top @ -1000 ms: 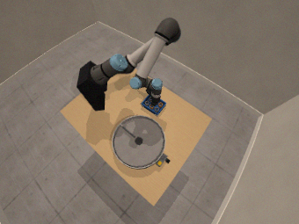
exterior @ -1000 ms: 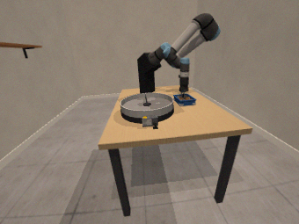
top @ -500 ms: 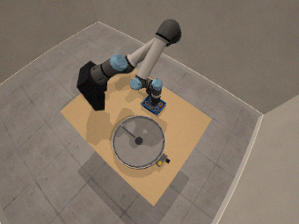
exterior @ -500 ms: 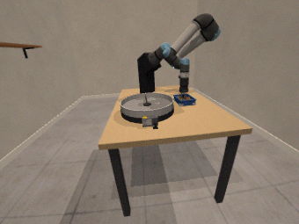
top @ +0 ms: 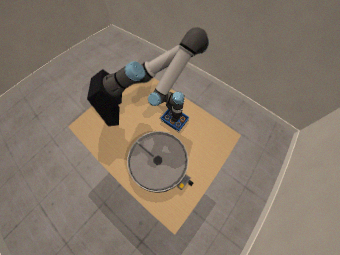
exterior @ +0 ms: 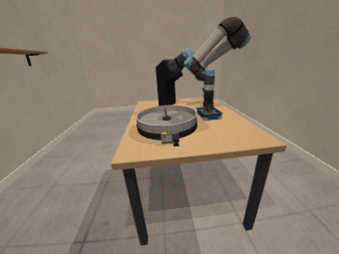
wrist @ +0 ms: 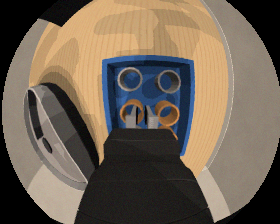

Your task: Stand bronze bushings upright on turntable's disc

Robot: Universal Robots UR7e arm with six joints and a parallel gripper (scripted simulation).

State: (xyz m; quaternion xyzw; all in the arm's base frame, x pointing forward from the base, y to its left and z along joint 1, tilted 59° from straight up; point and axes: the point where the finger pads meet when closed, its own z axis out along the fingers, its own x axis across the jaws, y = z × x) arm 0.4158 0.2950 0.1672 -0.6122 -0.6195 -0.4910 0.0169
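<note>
Right now the blue crate is 2 cm below my hand and 1 cm to the left of it. Also, from my hand: grey turntable disc 28 cm to the right, 22 cm ahead, 1 cm above.
</note>
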